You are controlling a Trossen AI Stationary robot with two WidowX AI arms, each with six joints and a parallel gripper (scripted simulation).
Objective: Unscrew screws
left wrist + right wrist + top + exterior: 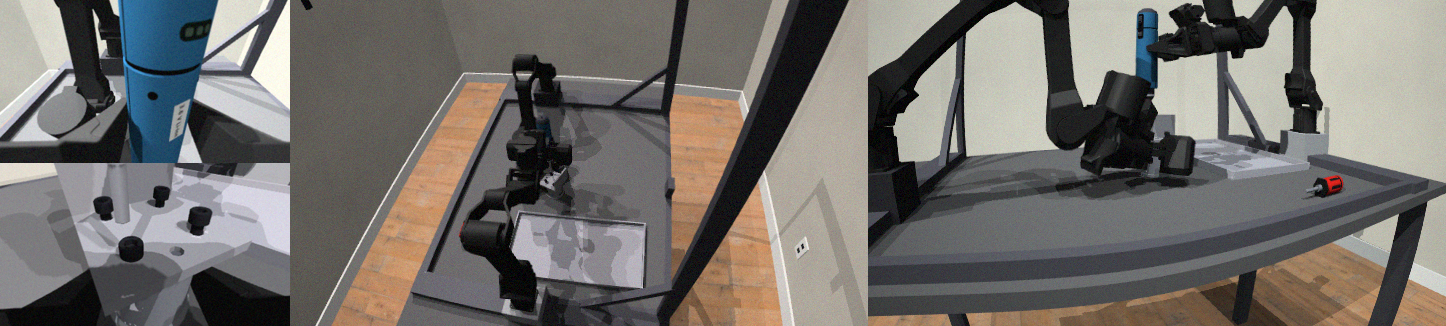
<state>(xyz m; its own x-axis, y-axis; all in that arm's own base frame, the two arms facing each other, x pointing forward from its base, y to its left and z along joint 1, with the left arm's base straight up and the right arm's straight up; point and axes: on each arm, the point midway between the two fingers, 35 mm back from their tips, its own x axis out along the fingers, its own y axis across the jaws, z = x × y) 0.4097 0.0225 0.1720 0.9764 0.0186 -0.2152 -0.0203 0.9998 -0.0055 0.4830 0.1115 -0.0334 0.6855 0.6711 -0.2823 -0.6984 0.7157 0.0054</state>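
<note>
Right now the joint module is 1 cm behind my right hand, 2 cm to the left of it and 1 cm below it. Also, from my right hand: bracket 2 cm behind, 2 cm to the left, 3 cm above; then screwdriver bit 1 cm behind, 7 cm above; then shallow pale tray 9 cm behind, 25 cm to the left, 3 cm below.
</note>
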